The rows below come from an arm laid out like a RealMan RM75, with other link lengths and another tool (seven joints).
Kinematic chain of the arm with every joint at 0, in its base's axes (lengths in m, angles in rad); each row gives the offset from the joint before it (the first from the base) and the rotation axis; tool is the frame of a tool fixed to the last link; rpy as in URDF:
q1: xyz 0 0 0.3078 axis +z
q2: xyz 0 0 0 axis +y
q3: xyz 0 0 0.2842 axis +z
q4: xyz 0 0 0 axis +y
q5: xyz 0 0 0.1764 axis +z
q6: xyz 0 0 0 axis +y
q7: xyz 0 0 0.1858 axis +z
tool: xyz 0.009 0.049 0.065 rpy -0.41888 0 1.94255
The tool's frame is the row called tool.
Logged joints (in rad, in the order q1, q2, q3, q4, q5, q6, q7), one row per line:
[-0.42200 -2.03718 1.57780 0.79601 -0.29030 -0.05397 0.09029]
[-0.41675 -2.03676 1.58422 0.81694 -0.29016 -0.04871 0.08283]
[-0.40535 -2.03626 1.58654 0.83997 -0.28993 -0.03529 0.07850]
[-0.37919 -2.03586 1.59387 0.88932 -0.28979 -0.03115 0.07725]
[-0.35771 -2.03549 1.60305 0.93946 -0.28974 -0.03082 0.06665]
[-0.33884 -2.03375 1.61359 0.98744 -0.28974 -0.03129 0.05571]
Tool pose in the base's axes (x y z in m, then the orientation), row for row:
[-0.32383 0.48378 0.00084 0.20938 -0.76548 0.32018 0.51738]
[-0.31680 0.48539 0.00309 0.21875 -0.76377 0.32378 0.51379]
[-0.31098 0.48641 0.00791 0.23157 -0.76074 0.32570 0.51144]
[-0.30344 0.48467 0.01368 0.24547 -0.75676 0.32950 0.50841]
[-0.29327 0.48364 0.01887 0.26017 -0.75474 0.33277 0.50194]
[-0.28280 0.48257 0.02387 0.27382 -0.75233 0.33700 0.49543]
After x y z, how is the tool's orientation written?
As a quaternion, w x y z.
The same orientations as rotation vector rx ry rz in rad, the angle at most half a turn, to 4 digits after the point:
[-2.1291 0.8905 1.4390]
[-2.1138 0.8961 1.4219]
[-2.0912 0.8953 1.4059]
[-2.0653 0.8992 1.3875]
[-2.0442 0.9013 1.3595]
[-2.0235 0.9064 1.3325]

